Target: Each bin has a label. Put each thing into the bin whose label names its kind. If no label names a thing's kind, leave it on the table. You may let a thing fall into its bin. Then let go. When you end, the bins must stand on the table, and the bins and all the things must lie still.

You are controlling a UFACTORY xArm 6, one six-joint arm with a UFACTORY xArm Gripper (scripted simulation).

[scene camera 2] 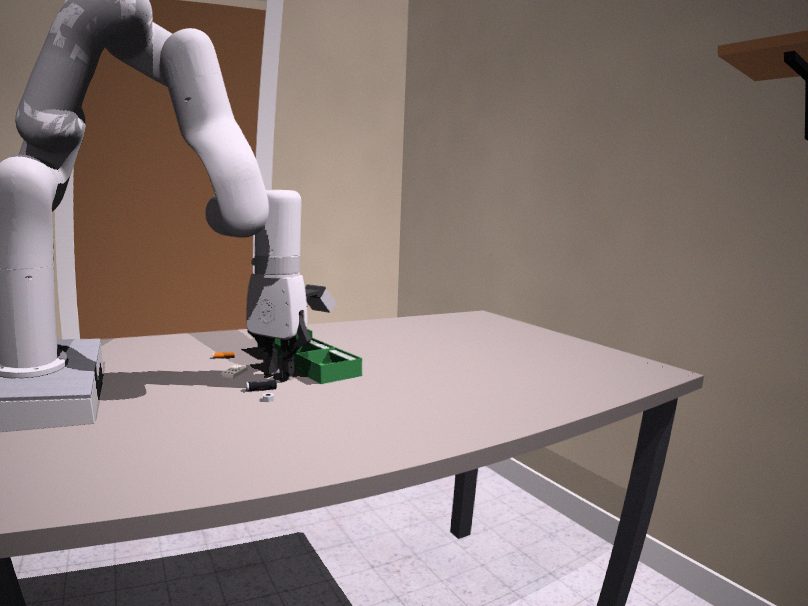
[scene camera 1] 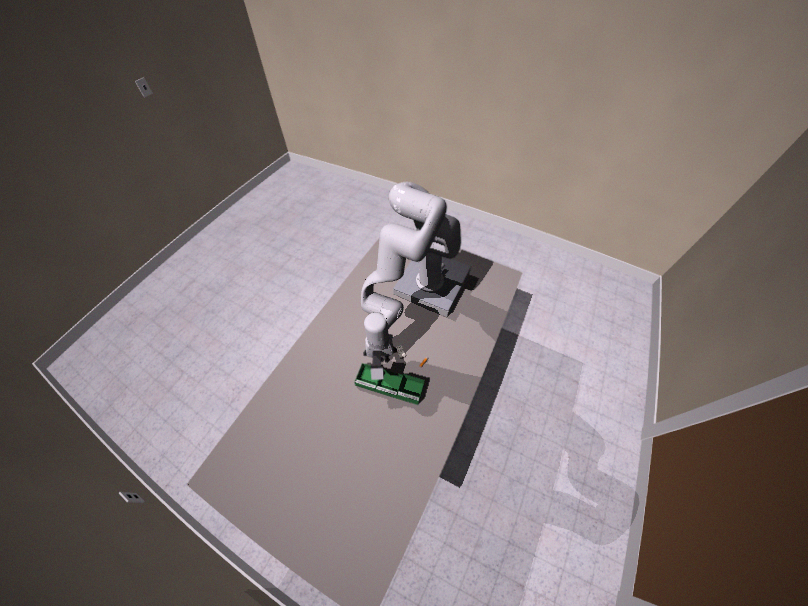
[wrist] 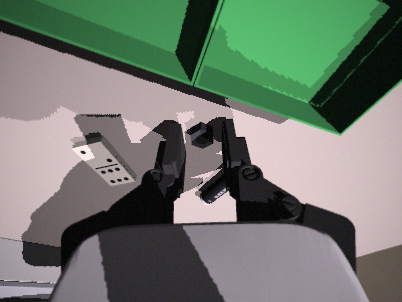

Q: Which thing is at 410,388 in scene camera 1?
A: A green three-bin tray.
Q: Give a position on a white domino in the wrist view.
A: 98,153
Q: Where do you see a green three-bin tray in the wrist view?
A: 327,71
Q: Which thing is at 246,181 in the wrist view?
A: My gripper.
